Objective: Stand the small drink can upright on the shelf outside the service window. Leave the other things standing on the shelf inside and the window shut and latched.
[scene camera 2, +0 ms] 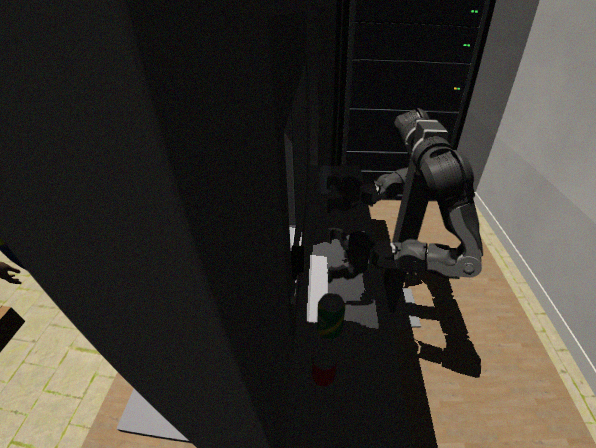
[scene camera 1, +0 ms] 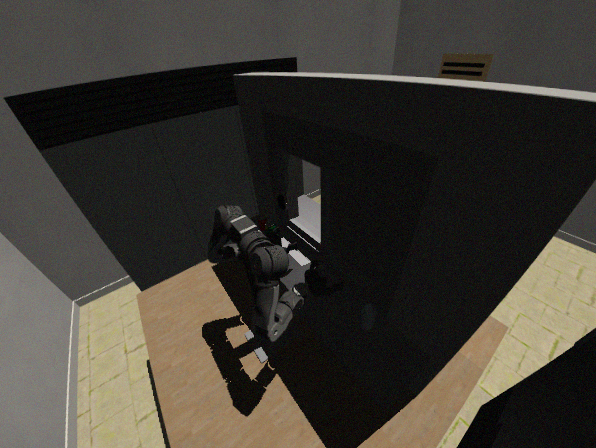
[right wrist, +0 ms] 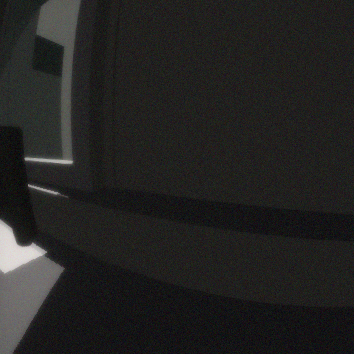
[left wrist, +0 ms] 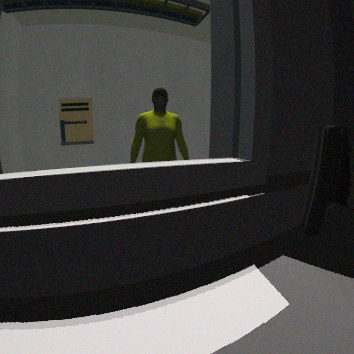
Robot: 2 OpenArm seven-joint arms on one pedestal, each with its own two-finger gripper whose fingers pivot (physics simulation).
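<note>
A green can with a yellow band (scene camera 2: 331,316) stands in shadow inside the window (scene camera 1: 306,197); its green also shows in scene camera 1 (scene camera 1: 272,228). A dark red item (scene camera 2: 324,374) (scene camera 1: 262,223) is beside it. I cannot tell which is the small drink can. My left gripper (scene camera 2: 340,252) is open and empty, over the inner counter near the pale strip (scene camera 2: 317,288) (left wrist: 150,325). My right gripper (scene camera 2: 345,188) is open and empty in deep shadow, farther along the wall. One finger of each shows in its wrist view. Whether the window is shut or latched is too dark to tell.
The dark wall (scene camera 1: 380,225) (scene camera 2: 200,300) with the window stands in front of both arms. A black fitting (scene camera 2: 297,261) is at the window's edge. A pale surface (scene camera 1: 309,220) shows beyond the window. A person in yellow (left wrist: 160,132) stands outside, near a notice board (left wrist: 76,131).
</note>
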